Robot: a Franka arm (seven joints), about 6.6 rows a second.
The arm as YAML. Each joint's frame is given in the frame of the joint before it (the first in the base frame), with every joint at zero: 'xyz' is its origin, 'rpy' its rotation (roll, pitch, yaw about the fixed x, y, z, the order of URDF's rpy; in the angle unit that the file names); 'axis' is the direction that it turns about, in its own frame. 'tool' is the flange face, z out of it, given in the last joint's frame.
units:
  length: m
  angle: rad
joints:
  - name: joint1
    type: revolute
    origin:
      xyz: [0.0, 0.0, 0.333]
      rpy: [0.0, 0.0, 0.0]
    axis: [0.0, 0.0, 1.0]
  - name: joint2
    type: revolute
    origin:
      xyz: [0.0, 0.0, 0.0]
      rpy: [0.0, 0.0, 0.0]
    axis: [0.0, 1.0, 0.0]
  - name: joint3
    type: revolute
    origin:
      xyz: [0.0, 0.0, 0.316]
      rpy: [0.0, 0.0, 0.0]
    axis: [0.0, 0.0, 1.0]
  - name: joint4
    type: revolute
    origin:
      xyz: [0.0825, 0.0, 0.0]
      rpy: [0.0, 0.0, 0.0]
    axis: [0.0, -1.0, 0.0]
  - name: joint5
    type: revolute
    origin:
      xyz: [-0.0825, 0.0, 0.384]
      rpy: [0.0, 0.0, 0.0]
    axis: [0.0, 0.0, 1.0]
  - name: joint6
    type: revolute
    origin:
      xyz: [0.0, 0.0, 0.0]
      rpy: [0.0, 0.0, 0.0]
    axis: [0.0, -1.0, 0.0]
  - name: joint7
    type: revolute
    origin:
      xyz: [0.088, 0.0, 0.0]
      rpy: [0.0, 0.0, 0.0]
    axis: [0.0, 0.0, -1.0]
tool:
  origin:
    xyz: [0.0, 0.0, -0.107]
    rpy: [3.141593, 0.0, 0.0]
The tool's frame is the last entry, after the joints.
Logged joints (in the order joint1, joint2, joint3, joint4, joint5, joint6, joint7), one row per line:
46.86 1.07 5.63 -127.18 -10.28 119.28 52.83
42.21 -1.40 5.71 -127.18 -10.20 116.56 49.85
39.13 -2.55 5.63 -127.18 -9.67 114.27 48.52
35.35 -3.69 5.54 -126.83 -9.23 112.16 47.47
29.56 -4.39 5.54 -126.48 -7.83 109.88 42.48
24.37 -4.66 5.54 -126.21 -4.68 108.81 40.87
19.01 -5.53 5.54 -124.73 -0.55 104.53 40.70
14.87 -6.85 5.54 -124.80 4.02 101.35 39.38
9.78 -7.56 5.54 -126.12 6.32 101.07 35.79
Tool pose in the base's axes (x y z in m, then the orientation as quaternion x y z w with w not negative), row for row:
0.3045 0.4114 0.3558 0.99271 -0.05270 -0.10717 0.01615
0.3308 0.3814 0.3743 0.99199 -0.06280 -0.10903 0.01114
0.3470 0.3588 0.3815 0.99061 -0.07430 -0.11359 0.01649
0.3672 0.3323 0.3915 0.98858 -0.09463 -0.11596 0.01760
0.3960 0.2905 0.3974 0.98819 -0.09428 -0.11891 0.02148
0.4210 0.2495 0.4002 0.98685 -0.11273 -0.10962 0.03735
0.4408 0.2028 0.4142 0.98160 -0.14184 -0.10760 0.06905
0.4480 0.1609 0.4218 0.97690 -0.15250 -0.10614 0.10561
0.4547 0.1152 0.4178 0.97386 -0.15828 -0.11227 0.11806
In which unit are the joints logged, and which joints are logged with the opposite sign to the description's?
The joints are logged in degrees. Opposite sign: joint5.
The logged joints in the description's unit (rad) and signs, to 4 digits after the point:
0.8179 0.0187 0.0983 -2.2197 0.1794 2.0818 0.9221
0.7367 -0.0244 0.0997 -2.2197 0.1780 2.0344 0.8700
0.6829 -0.0445 0.0983 -2.2197 0.1688 1.9944 0.8468
0.6170 -0.0644 0.0967 -2.2136 0.1611 1.9576 0.8285
0.5159 -0.0766 0.0967 -2.2075 0.1367 1.9178 0.7414
0.4253 -0.0813 0.0967 -2.2028 0.0817 1.8991 0.7133
0.3318 -0.0965 0.0967 -2.1769 0.0096 1.8244 0.7103
0.2595 -0.1196 0.0967 -2.1782 -0.0702 1.7689 0.6873
0.1707 -0.1319 0.0967 -2.2012 -0.1103 1.7640 0.6247

